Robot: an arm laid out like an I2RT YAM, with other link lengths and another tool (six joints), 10 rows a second.
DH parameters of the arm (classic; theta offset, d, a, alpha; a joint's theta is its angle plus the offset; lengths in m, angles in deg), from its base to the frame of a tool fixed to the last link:
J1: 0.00 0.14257 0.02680 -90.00
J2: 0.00 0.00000 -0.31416 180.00
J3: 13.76 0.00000 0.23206 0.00
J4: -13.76 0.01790 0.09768 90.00
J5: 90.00 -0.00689 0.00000 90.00
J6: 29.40 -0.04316 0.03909 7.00
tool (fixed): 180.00 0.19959 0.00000 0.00
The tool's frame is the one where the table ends.
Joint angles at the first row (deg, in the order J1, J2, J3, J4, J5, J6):
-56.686 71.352 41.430 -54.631 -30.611 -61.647
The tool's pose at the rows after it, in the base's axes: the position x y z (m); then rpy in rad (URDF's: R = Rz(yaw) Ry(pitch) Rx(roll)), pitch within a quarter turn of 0, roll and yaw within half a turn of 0:
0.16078 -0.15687 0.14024 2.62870 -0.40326 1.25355
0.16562 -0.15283 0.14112 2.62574 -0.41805 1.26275
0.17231 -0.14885 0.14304 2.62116 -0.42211 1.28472
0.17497 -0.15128 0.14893 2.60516 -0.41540 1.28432
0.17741 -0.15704 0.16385 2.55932 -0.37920 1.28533
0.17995 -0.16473 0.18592 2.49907 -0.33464 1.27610
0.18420 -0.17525 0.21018 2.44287 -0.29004 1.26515
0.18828 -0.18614 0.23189 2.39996 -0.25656 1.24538
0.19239 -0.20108 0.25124 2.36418 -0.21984 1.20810
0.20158 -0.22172 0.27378 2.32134 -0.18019 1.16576
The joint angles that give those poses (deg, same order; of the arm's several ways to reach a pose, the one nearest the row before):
-55.877 71.483 41.452 -54.632 -31.332 -60.969
-54.500 71.483 41.539 -54.499 -32.010 -59.810
-52.491 71.462 41.866 -54.237 -32.250 -58.765
-52.292 70.938 42.698 -54.303 -32.359 -58.040
-52.270 68.597 44.074 -54.259 -31.944 -56.947
-52.294 65.648 46.284 -54.305 -31.354 -55.049
-52.294 64.009 49.452 -54.283 -30.524 -53.387
-52.292 63.462 52.686 -54.128 -29.583 -51.593
-52.248 63.746 55.659 -52.882 -27.747 -49.254
-51.748 65.385 59.461 -50.566 -25.322 -46.437

